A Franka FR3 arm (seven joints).
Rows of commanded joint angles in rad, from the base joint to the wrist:
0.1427, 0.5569, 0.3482, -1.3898, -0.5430, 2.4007, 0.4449
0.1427, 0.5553, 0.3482, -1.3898, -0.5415, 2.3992, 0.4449
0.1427, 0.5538, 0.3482, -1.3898, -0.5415, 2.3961, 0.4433
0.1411, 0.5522, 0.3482, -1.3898, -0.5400, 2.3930, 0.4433
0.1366, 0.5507, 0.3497, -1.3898, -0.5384, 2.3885, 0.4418
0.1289, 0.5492, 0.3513, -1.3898, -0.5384, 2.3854, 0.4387
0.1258, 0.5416, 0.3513, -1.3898, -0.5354, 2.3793, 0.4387
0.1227, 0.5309, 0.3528, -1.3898, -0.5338, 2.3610, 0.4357
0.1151, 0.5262, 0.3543, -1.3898, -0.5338, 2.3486, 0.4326
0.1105, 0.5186, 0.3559, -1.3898, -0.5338, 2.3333, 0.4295
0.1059, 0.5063, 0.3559, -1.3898, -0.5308, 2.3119, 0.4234
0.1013, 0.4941, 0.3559, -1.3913, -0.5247, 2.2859, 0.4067
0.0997, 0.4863, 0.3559, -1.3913, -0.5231, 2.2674, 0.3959
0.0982, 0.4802, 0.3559, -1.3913, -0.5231, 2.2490, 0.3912
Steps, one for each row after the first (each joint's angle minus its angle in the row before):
0.0000, -0.0016, 0.0000, 0.0000, 0.0015, -0.0015, 0.0000
0.0000, -0.0015, 0.0000, 0.0000, 0.0000, -0.0031, -0.0016
-0.0016, -0.0016, 0.0000, 0.0000, 0.0015, -0.0031, 0.0000
-0.0045, -0.0015, 0.0015, 0.0000, 0.0016, -0.0045, -0.0015
-0.0077, -0.0015, 0.0016, 0.0000, 0.0000, -0.0031, -0.0031
-0.0031, -0.0076, 0.0000, 0.0000, 0.0030, -0.0061, 0.0000
-0.0031, -0.0107, 0.0015, 0.0000, 0.0016, -0.0183, -0.0030
-0.0076, -0.0047, 0.0015, 0.0000, 0.0000, -0.0124, -0.0031
-0.0046, -0.0076, 0.0016, 0.0000, 0.0000, -0.0153, -0.0031
-0.0046, -0.0123, 0.0000, 0.0000, 0.0030, -0.0214, -0.0061
-0.0046, -0.0122, 0.0000, -0.0015, 0.0061, -0.0260, -0.0167
-0.0016, -0.0078, 0.0000, 0.0000, 0.0016, -0.0185, -0.0108
-0.0015, -0.0061, 0.0000, 0.0000, 0.0000, -0.0184, -0.0047

